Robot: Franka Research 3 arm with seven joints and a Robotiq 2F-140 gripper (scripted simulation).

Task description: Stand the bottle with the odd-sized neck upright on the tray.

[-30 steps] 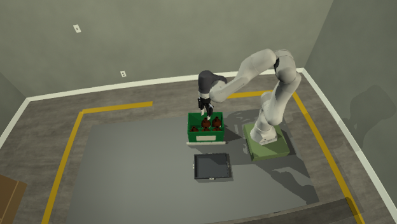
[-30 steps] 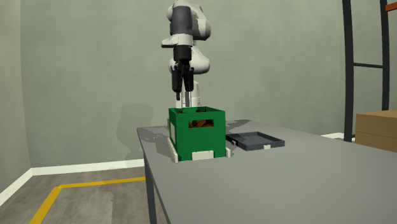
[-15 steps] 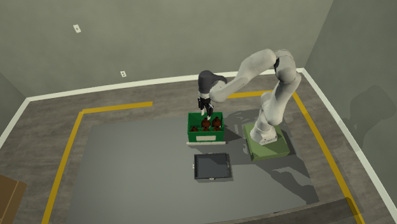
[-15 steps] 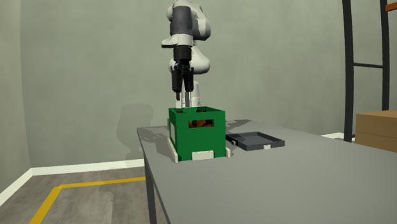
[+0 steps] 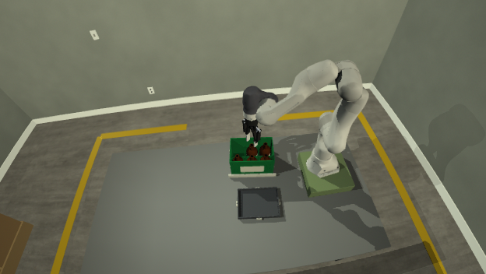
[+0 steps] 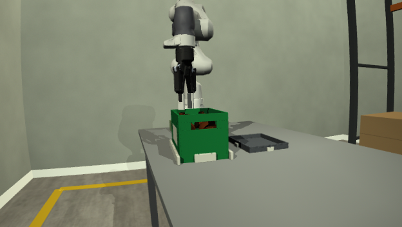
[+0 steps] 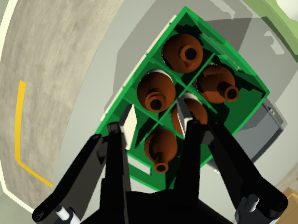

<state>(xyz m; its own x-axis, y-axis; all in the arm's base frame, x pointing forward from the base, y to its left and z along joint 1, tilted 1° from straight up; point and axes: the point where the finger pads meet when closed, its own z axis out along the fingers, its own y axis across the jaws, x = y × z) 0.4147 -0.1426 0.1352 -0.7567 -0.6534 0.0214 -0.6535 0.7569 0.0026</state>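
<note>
My gripper is now 13 cm above the green crate and 4 cm to the right of it. Also, from my hand: dark grey tray 33 cm to the left, 20 cm below, 1 cm behind.
</note>
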